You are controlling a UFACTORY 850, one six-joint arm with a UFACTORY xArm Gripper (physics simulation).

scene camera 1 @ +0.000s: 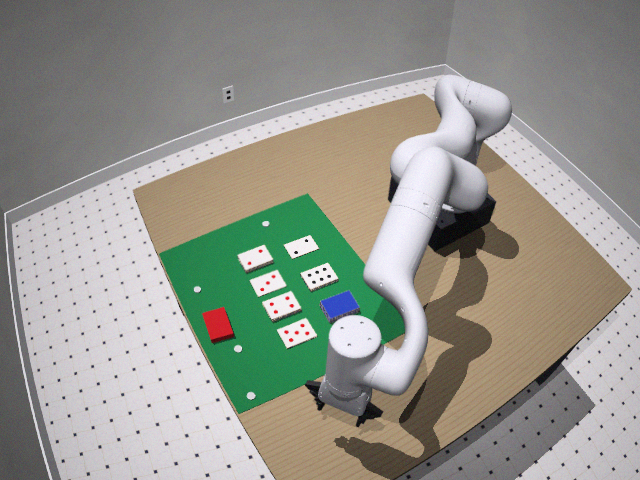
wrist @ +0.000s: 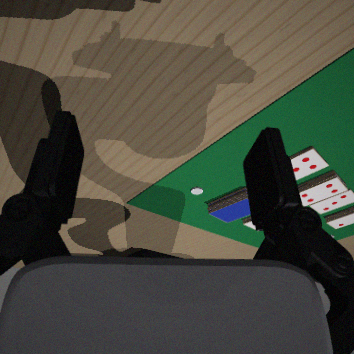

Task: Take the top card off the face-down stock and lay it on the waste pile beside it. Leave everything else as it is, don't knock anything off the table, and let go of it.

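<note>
The face-down stock, a thick blue-backed stack (scene camera 1: 339, 304) (wrist: 229, 210), lies on the green mat (scene camera 1: 206, 258) (wrist: 320, 105). Beside it is a face-up pile with six black pips (scene camera 1: 319, 276); in the wrist view a small white part of a pile shows past the stock, mostly hidden by the right finger. My gripper (scene camera 1: 339, 414) (wrist: 168, 137) is open and empty. It hangs above the wooden table just off the mat's near edge, to the near side of the stock. In the wrist view the stock lies to the lower right, partly behind the right finger.
Face-up red-pip cards lie in a row: two (scene camera 1: 255, 257), three (scene camera 1: 267, 283), four (scene camera 1: 281, 305) and five (scene camera 1: 296, 332). A two-black-pip card (scene camera 1: 301, 246) lies beyond the six. A red block (scene camera 1: 218, 323) and several white discs, one near the stock (wrist: 196, 191), are on the mat.
</note>
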